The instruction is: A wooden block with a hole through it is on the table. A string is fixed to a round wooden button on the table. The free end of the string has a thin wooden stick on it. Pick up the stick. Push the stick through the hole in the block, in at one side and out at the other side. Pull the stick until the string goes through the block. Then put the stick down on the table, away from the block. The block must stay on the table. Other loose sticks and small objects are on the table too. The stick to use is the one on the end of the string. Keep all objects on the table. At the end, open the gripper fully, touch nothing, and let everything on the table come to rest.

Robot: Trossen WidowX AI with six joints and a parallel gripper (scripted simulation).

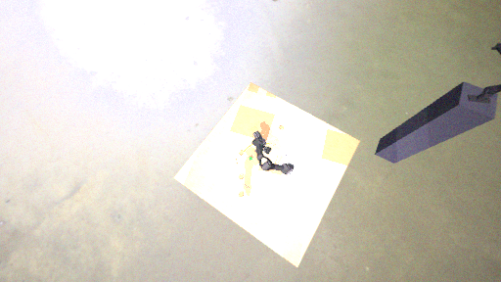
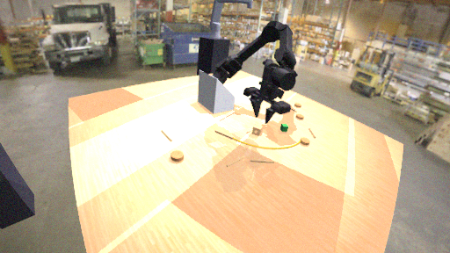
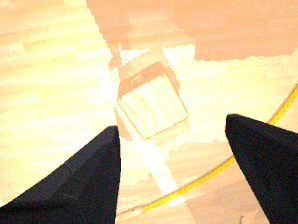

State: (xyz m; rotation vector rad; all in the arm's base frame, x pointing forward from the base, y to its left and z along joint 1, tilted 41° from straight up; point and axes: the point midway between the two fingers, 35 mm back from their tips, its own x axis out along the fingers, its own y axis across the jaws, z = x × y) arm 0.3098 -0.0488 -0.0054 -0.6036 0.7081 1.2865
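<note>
The wooden block lies 10 mm behind my gripper tip and 40 mm below it. Also, from my gripper tip: green object: 50 mm ahead, 120 mm to the left, 50 mm below; thin wooden stick: 60 mm behind, 110 mm to the right, 60 mm below; round wooden button: 160 mm ahead, 110 mm to the left, 50 mm below.
</note>
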